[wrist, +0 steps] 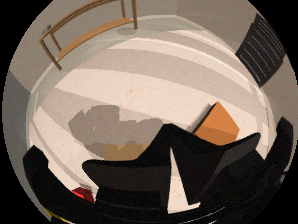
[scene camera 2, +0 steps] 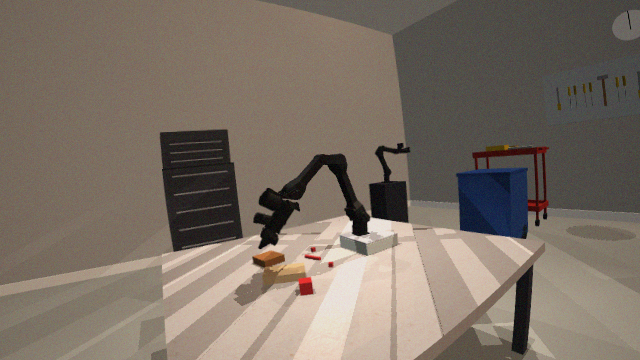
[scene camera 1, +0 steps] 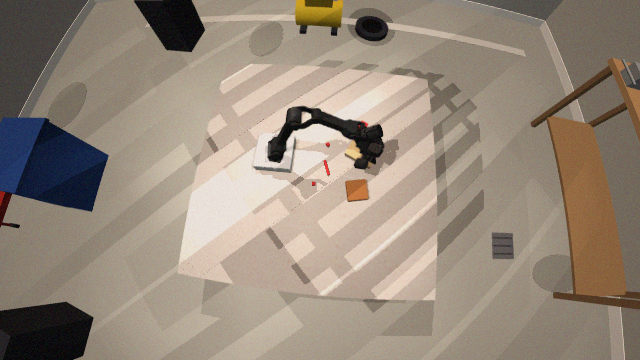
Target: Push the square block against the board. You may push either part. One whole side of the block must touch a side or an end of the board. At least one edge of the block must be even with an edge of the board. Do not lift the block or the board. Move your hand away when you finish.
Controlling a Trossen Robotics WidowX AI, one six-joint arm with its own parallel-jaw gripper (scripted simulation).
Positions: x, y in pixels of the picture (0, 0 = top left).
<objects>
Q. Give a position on a board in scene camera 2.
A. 277, 274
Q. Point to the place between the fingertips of my gripper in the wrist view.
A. At 167, 127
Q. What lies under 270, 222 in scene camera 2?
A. My gripper.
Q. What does my gripper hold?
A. Nothing.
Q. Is my gripper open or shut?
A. Shut.
</objects>
